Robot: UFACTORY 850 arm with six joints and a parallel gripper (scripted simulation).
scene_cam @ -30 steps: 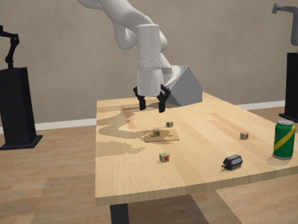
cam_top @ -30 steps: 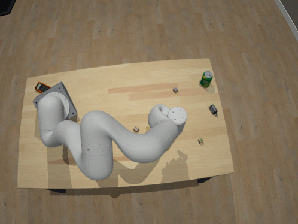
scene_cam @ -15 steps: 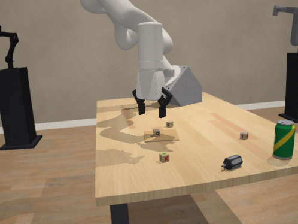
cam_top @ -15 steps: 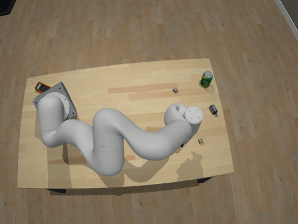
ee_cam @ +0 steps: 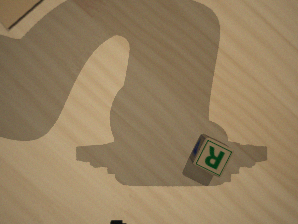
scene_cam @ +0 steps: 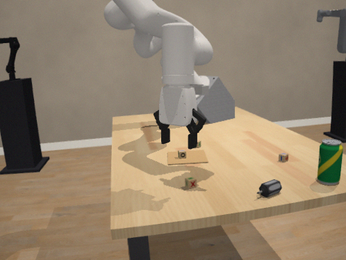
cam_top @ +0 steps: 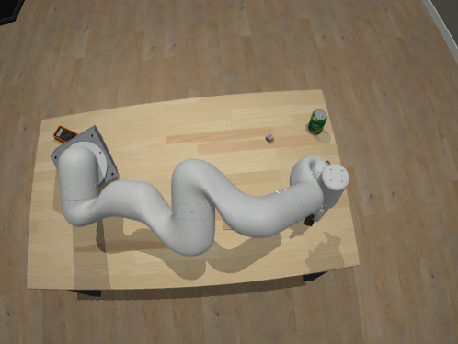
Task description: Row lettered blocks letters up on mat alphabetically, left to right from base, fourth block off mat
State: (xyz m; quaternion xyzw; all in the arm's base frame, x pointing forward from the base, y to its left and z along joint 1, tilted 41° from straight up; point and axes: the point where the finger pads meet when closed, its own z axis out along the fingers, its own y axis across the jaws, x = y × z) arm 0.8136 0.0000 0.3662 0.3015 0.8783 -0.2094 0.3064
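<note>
Now: the tan mat 260 mm behind my hand, 60 mm to the left of it and 130 mm below it. Round my hand: green can 80 mm ahead, 420 mm to the left, 70 mm below; orange meter 1060 mm behind, 440 mm to the left, 120 mm below.
</note>
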